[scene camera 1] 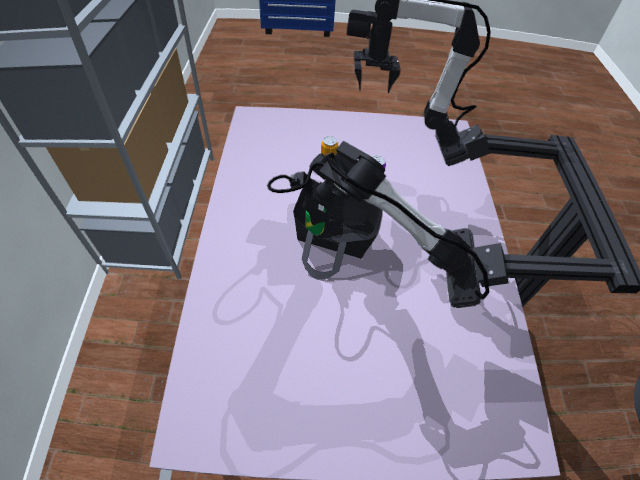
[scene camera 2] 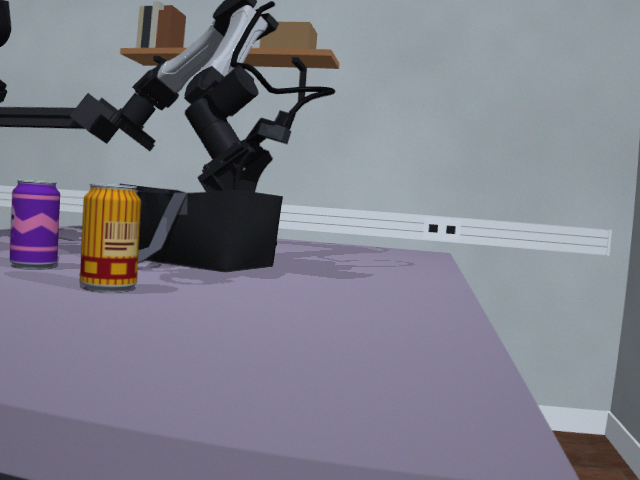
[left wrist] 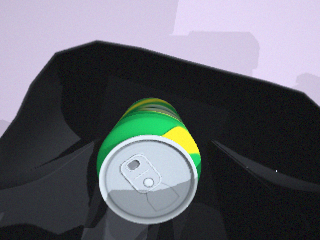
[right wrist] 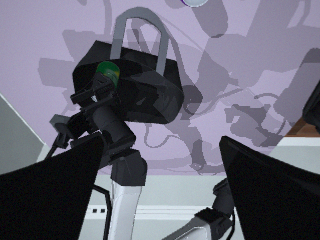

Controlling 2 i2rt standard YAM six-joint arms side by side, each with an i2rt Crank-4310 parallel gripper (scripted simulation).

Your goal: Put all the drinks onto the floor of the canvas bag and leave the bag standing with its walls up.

The right gripper shows in scene camera 1 (374, 91) and in the right wrist view (161, 139); in scene camera 2 it is out of frame, in the left wrist view it is out of frame. The same spot on a black canvas bag: (left wrist: 60, 112) is (scene camera 1: 305, 236).
